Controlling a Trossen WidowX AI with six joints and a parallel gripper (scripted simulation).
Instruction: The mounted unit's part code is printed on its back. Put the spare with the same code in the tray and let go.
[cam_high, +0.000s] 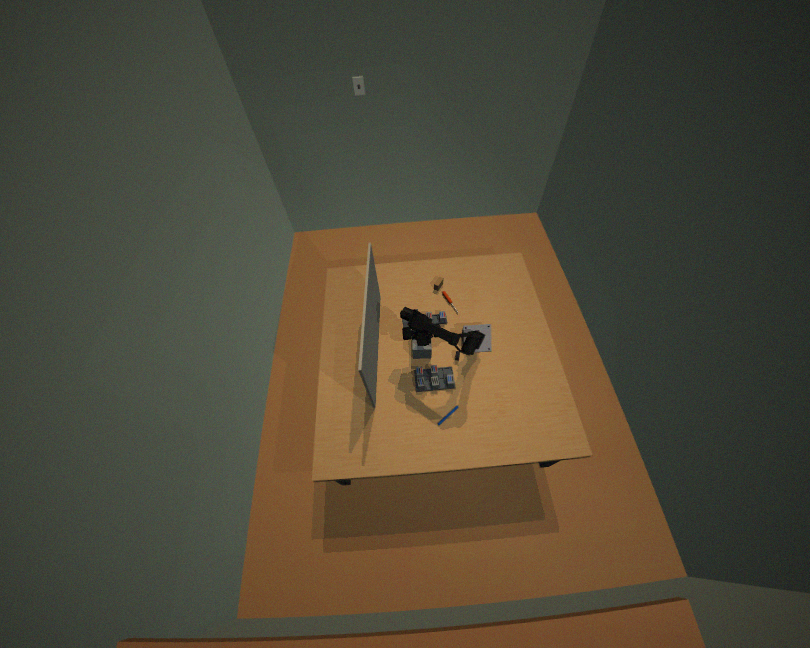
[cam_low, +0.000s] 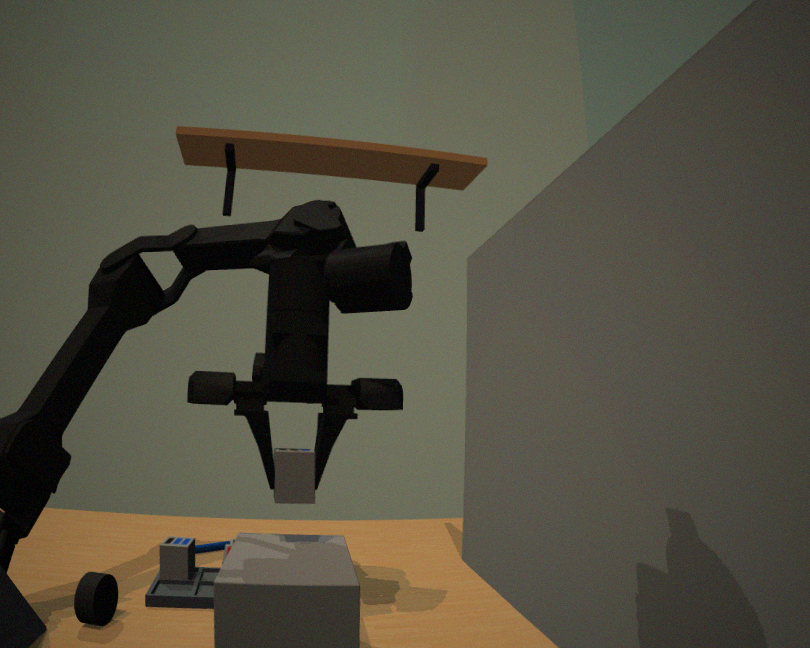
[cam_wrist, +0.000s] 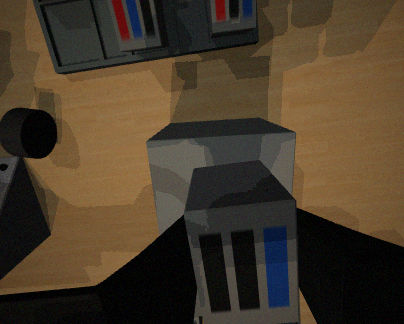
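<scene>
My gripper tip is 30 mm short of the dark tray, 230 mm to the left of it and 140 mm above it. Round my gripper tip: grey mounted unit (10 mm behind, 40 mm to the right, 100 mm below); grey spare block (20 mm above); dark spare rack (40 mm behind, 160 mm to the left, 140 mm below).
</scene>
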